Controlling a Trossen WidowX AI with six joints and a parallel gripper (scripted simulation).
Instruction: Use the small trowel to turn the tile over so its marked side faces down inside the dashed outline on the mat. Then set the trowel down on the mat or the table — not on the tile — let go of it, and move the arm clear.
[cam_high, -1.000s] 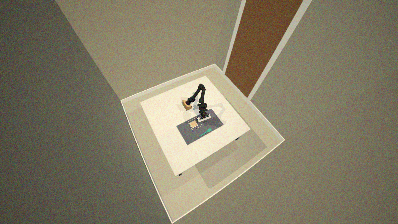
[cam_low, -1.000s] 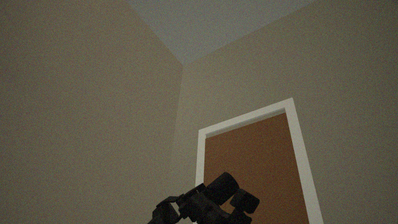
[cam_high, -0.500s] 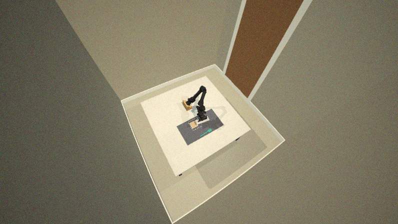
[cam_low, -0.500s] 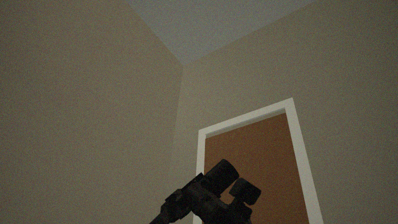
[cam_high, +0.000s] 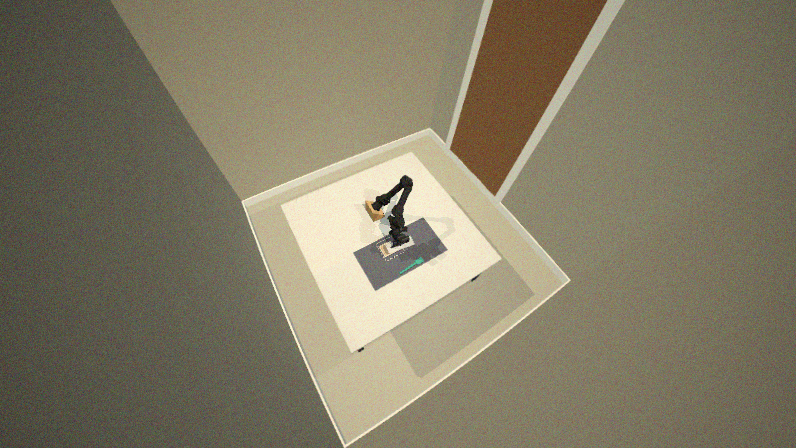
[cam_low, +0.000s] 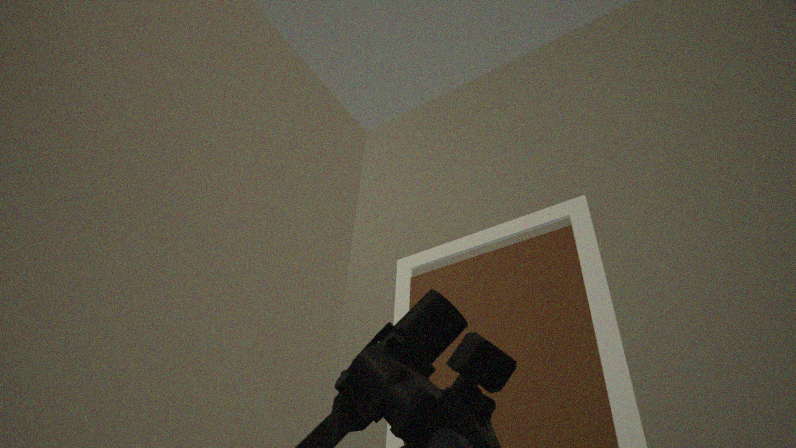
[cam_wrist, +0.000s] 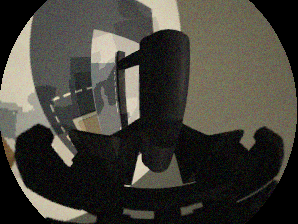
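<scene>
The tan tile is 6 cm behind my gripper tip, 6 cm to the right of it and 13 cm below it. The rest, counted from my gripper tip: dark grey mat (1 cm behind, 3 cm to the left, 16 cm below); then green trowel (12 cm ahead, 7 cm to the left, 13 cm below); then small trowel (2 cm behind, 1 cm below).
</scene>
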